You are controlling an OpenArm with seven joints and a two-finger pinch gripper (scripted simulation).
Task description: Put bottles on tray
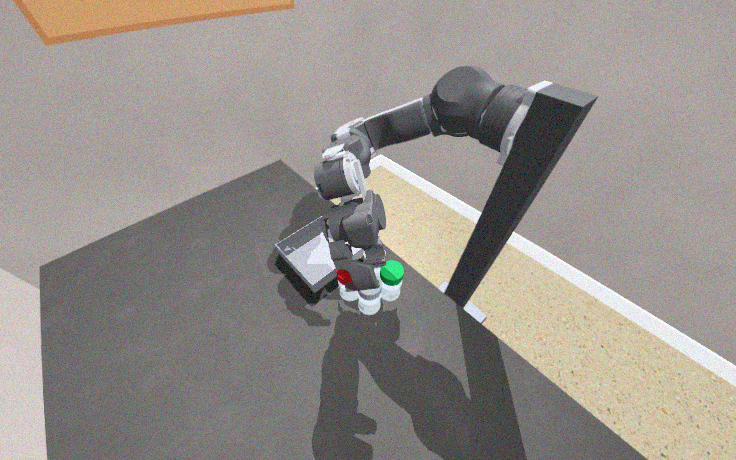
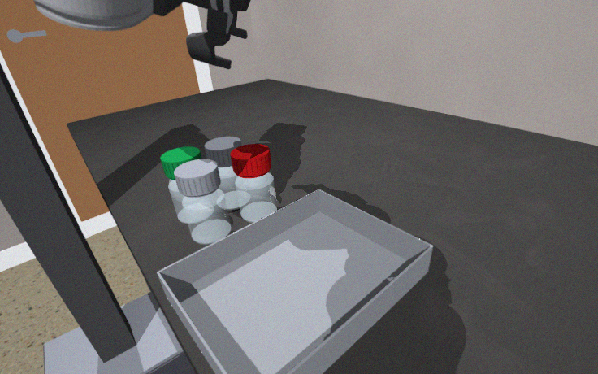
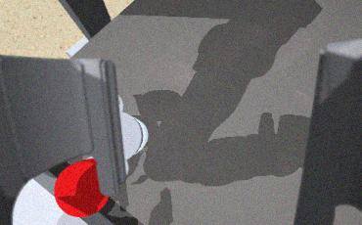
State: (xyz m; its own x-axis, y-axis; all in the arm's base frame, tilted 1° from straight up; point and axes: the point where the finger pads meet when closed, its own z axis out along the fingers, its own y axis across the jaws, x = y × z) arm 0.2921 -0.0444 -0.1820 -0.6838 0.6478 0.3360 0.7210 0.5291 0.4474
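My hand is 19 cm above the red-capped bottle, 10 cm to the left of it and 3 cm past it. Also, from my hand: grey tray: 25 cm to the right, 22 cm below, 7 cm behind; green-capped bottle: 19 cm below, 10 cm behind, 3 cm to the right.
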